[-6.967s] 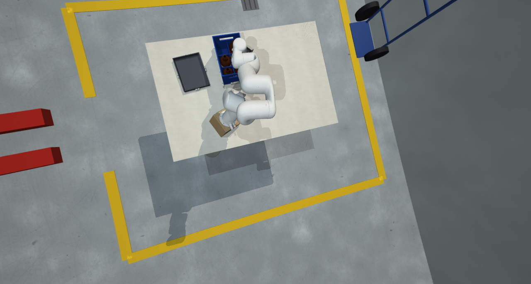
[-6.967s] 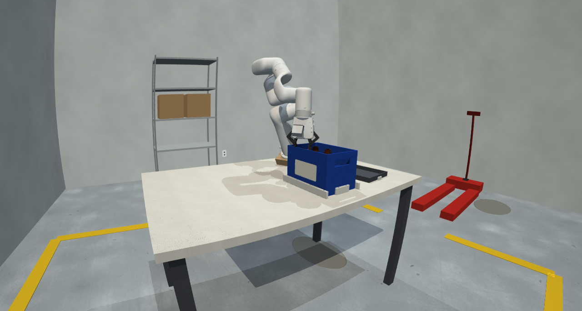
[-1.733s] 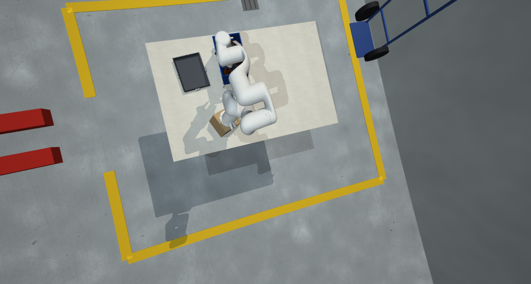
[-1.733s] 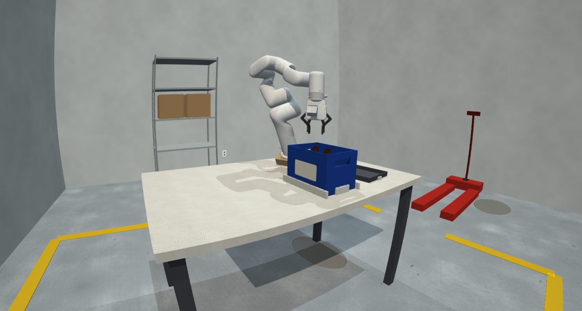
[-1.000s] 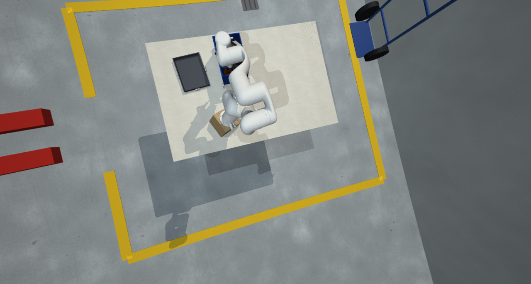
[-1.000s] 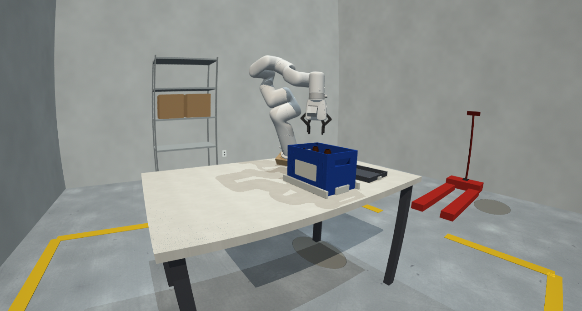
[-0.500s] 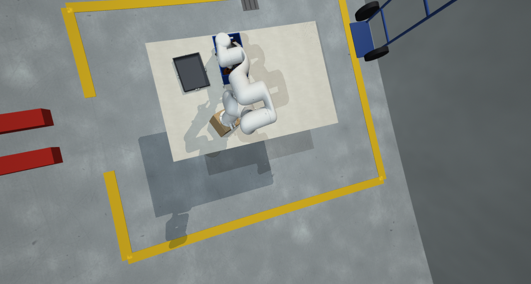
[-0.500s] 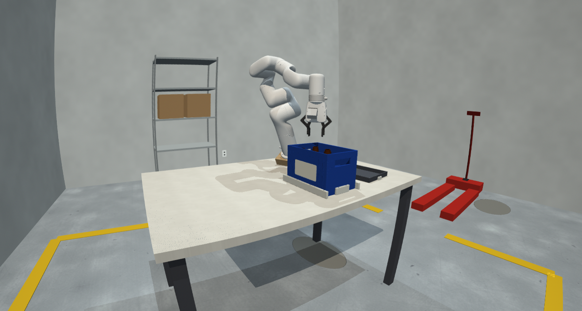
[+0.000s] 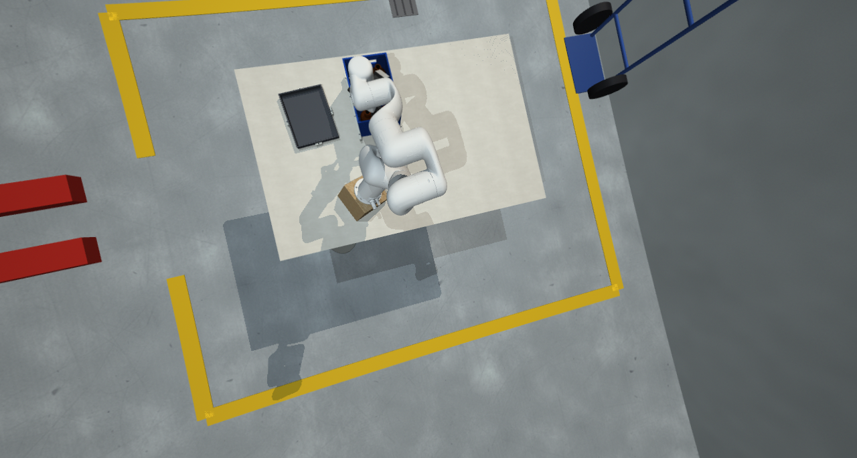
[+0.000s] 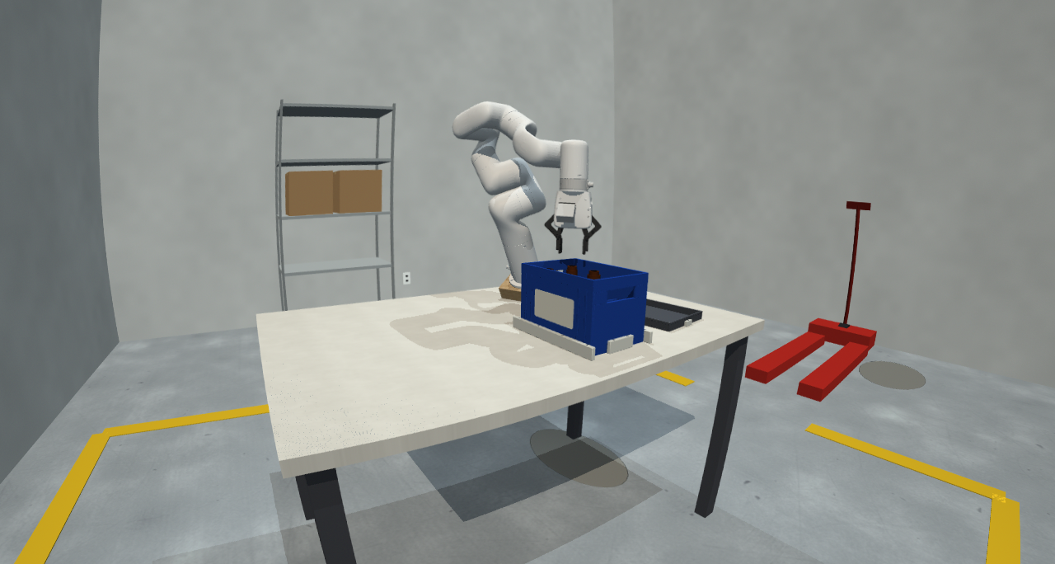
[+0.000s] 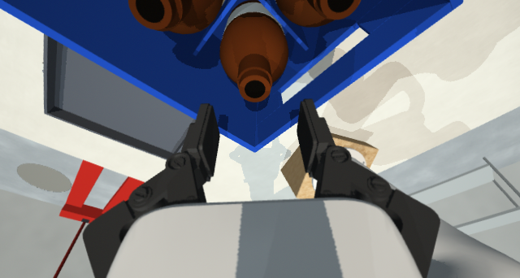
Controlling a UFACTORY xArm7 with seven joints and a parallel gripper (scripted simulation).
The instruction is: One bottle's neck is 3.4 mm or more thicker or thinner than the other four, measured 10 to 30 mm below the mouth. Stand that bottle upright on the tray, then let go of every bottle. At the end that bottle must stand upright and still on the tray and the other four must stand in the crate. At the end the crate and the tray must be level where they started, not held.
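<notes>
Right now my hand is 13 cm above the blue crate, 9 cm short of it and 6 cm to the left of it. The rest, counted from my hand: dark grey tray: 24 cm to the left, 20 cm below, 13 cm ahead.
</notes>
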